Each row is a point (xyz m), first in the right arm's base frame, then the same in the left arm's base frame.
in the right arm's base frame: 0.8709 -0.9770 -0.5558
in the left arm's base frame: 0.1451 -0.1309 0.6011
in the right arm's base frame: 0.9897 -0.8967 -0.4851
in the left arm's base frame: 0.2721 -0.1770 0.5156
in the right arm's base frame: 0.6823 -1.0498 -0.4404
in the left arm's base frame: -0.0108 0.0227 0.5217
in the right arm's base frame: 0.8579 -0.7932 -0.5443
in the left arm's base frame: 0.1258 -0.2730 0.4849
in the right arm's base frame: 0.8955 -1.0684 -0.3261
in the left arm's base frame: 0.2225 0.0664 0.4714
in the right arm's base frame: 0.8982 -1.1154 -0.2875
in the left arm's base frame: 0.2357 0.1257 0.4675
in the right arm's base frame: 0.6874 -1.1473 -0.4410
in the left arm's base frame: -0.0011 0.1015 0.5786
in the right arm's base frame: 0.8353 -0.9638 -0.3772
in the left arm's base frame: 0.1477 -0.0377 0.4441
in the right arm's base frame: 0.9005 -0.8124 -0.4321
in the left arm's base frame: 0.1922 -0.2025 0.4115
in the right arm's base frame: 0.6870 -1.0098 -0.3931
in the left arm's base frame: 0.0019 0.0152 0.4613
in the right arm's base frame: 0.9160 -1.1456 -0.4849
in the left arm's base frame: 0.2126 0.0390 0.6468
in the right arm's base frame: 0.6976 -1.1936 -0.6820
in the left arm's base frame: -0.0402 0.0052 0.8012
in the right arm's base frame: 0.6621 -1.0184 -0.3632
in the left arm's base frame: -0.0156 0.0427 0.4384
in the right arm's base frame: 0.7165 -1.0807 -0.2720
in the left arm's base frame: 0.0600 0.1351 0.4084
